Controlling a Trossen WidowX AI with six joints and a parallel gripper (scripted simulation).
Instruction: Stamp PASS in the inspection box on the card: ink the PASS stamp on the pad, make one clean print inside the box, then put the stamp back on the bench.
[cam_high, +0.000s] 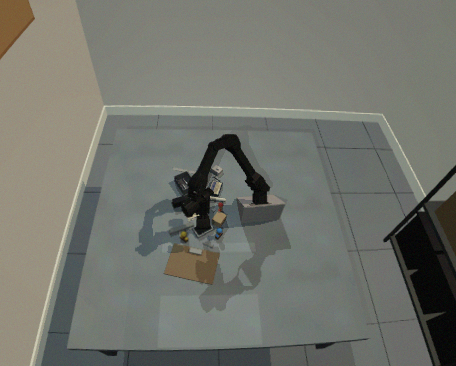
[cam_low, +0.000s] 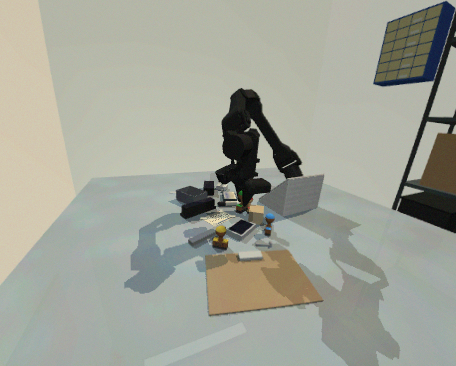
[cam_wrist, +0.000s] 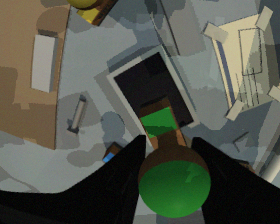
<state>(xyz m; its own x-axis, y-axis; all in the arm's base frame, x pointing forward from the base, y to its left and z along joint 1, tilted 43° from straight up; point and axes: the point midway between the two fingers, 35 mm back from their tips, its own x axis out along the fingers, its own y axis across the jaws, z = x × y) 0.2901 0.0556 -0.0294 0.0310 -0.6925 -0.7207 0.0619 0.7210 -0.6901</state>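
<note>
The ink pad lies 90 mm below my gripper tip and 10 mm to the left of it. Also, from my gripper tip: small cardboard box 90 mm behind, 70 mm below, 40 mm to the right; blue-knobbed stamp 80 mm behind, 70 mm below, 50 mm to the left; green stamp right at my gripper tip.
</note>
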